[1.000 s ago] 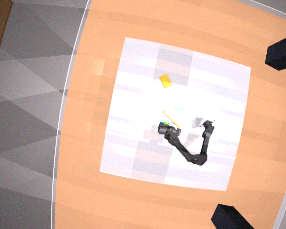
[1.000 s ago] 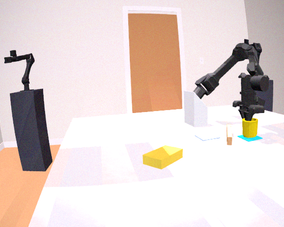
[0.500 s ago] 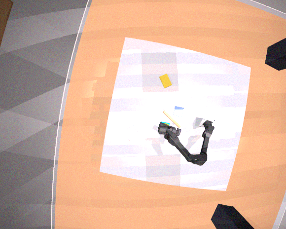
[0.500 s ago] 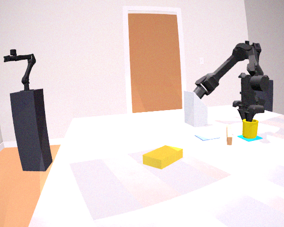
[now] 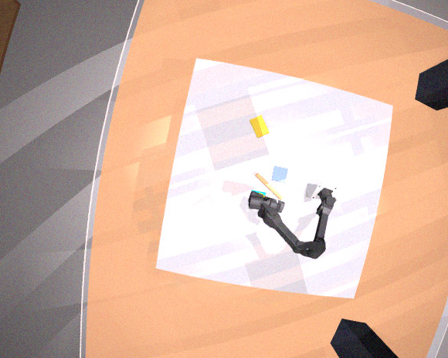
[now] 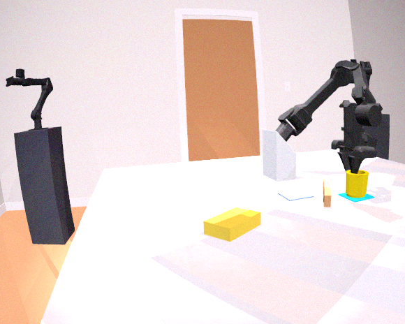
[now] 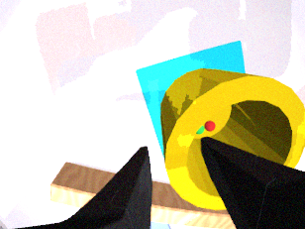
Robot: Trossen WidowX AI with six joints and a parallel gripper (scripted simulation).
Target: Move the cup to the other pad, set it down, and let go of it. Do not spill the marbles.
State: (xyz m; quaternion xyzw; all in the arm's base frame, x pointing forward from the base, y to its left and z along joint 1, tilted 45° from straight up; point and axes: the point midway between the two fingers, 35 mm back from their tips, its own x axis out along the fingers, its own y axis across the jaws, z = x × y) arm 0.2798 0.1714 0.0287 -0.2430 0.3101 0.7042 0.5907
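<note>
Right now the yellow cup is 2 cm below my gripper tip and 2 cm ahead of it. The rest, counted from my gripper tip: cyan pad: 6 cm below, 3 cm ahead, 1 cm to the left; then thin wooden bar: 8 cm to the right, 4 cm below, 1 cm behind.
</note>
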